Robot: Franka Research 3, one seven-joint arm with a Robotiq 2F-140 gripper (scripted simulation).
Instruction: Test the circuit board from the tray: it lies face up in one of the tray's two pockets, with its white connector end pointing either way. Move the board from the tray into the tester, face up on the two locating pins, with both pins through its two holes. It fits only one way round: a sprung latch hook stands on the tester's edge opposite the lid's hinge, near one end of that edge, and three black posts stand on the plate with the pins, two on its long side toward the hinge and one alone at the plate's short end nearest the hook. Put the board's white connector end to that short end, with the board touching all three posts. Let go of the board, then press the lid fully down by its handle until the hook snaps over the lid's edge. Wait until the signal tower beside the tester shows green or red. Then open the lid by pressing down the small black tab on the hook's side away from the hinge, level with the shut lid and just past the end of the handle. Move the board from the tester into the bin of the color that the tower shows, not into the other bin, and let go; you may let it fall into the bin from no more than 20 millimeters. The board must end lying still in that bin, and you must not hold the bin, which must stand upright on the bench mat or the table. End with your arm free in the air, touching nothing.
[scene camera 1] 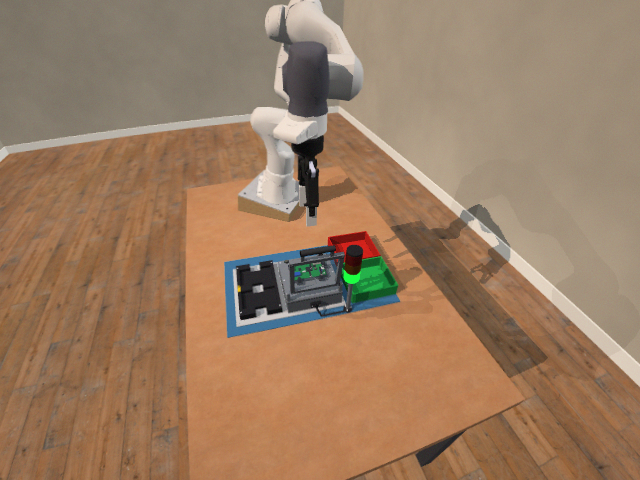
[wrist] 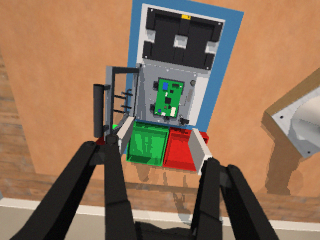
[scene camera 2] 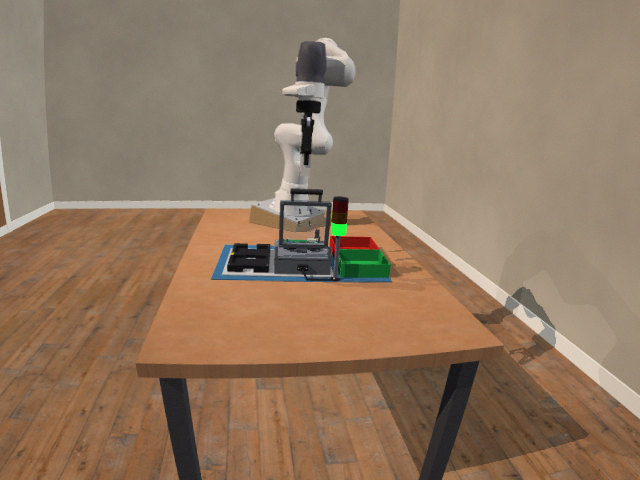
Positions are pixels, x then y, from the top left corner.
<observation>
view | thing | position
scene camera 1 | gripper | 307, 214
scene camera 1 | green bin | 376, 280
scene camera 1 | red bin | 341, 242
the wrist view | gripper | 161, 130
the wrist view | green bin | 147, 144
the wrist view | red bin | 177, 154
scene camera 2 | green bin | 362, 263
</observation>
